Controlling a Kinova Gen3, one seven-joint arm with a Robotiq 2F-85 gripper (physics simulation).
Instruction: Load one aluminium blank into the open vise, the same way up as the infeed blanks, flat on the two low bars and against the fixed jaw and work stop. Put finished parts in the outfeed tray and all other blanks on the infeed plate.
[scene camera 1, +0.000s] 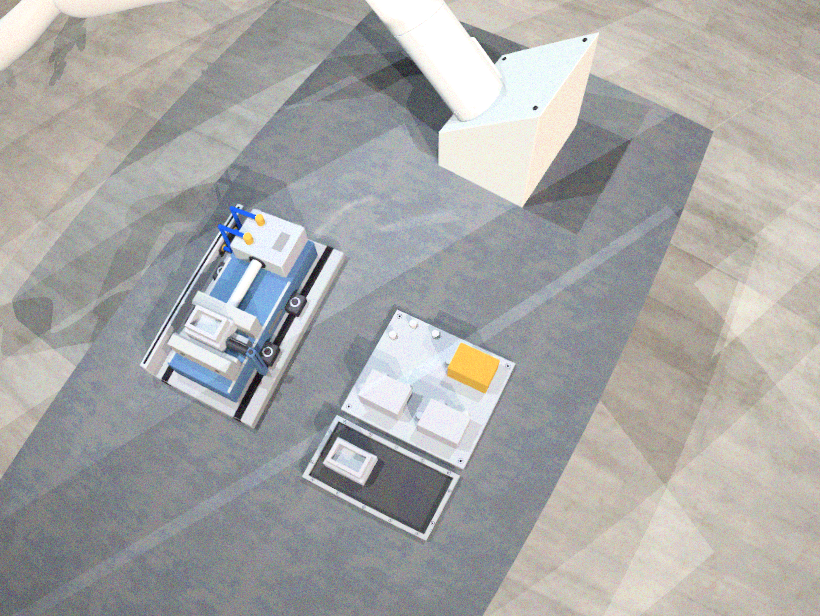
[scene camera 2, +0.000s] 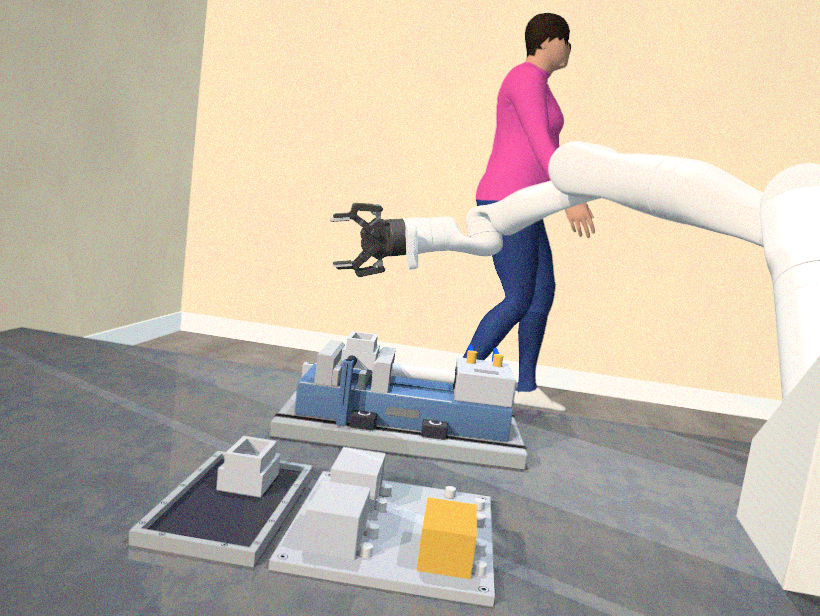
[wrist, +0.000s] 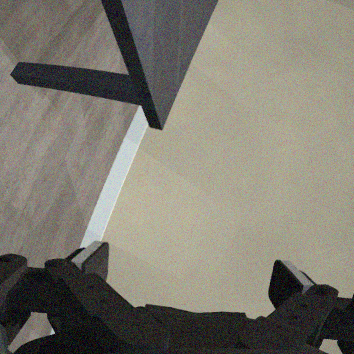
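Observation:
My gripper (scene camera 2: 341, 241) (wrist: 190, 270) is open and empty, sideways, high above the vise (scene camera 1: 268, 291) (scene camera 2: 450, 414). A light part (scene camera 1: 205, 340) (scene camera 2: 358, 354) with a hollow top sits between the vise's two jaws; the bars under it are hidden, and whether both jaws touch it is unclear. The blue work stop (scene camera 2: 346, 391) stands at its side. Two solid grey blanks (scene camera 1: 384, 395) (scene camera 1: 442, 422) (scene camera 2: 357, 467) (scene camera 2: 334, 520) and an orange block (scene camera 1: 472, 366) (scene camera 2: 447, 537) sit on the infeed plate (scene camera 1: 424, 351) (scene camera 2: 391, 571). Another hollow-topped part (scene camera 1: 344, 472) (scene camera 2: 239, 477) stands in the outfeed tray (scene camera 1: 371, 509) (scene camera 2: 192, 553).
A person (scene camera 2: 527, 132) in a pink top stands behind the vise, past the table, with the arm in front of them in view. The robot's base block (scene camera 1: 490, 159) stands at the table's far end. Small pegs stick up from the infeed plate. The tray lies beside the plate.

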